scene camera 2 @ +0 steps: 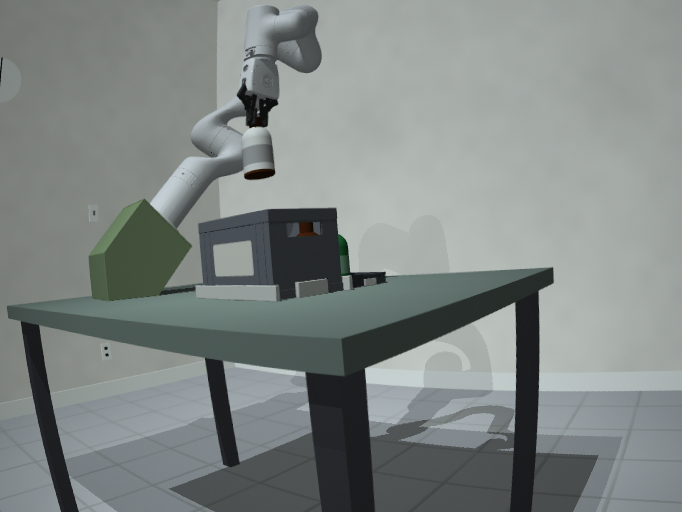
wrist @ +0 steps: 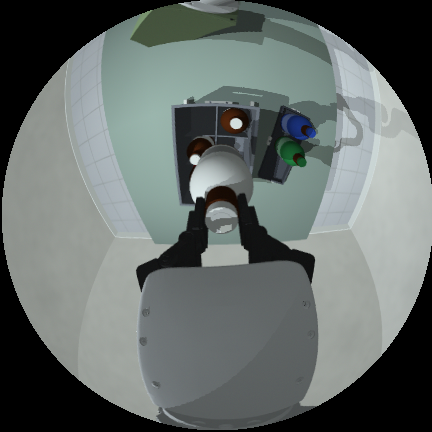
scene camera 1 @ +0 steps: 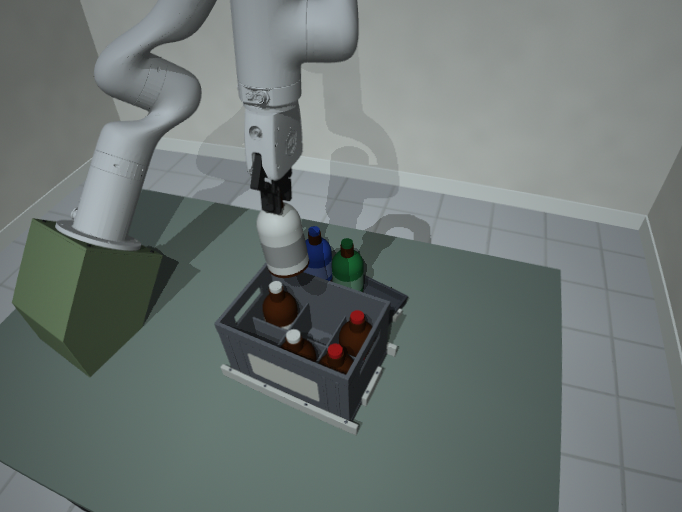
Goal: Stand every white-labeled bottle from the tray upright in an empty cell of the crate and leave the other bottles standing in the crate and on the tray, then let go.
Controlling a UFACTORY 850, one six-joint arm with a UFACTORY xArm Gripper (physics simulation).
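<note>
My gripper (scene camera 1: 273, 205) (scene camera 2: 257, 118) (wrist: 221, 206) is shut on the neck of a white-labeled bottle (scene camera 1: 282, 242) (scene camera 2: 257, 151) (wrist: 220, 172). The bottle hangs roughly upright, well above the grey crate (scene camera 1: 234, 348) (scene camera 2: 302, 264) (wrist: 176, 150), and hides part of its inside in the wrist view. Two brown bottles with white caps (scene camera 1: 279, 308) (scene camera 1: 299, 348) and two with red caps (scene camera 1: 355, 335) (scene camera 1: 337, 363) stand in crate cells. A blue bottle (scene camera 1: 319, 257) (wrist: 296, 126) and a green bottle (scene camera 1: 348, 268) (scene camera 2: 343, 254) (wrist: 290, 151) stand on the dark tray (scene camera 1: 393, 294) (wrist: 272, 170).
Low pale strips (scene camera 1: 286, 394) (scene camera 2: 236, 292) lie along the crate's foot. The tray is close behind the crate in scene camera 1. The arm's green base block (scene camera 1: 49, 281) (scene camera 2: 129, 253) (wrist: 185, 25) stands on the green table (scene camera 1: 468, 385) (scene camera 2: 396, 308).
</note>
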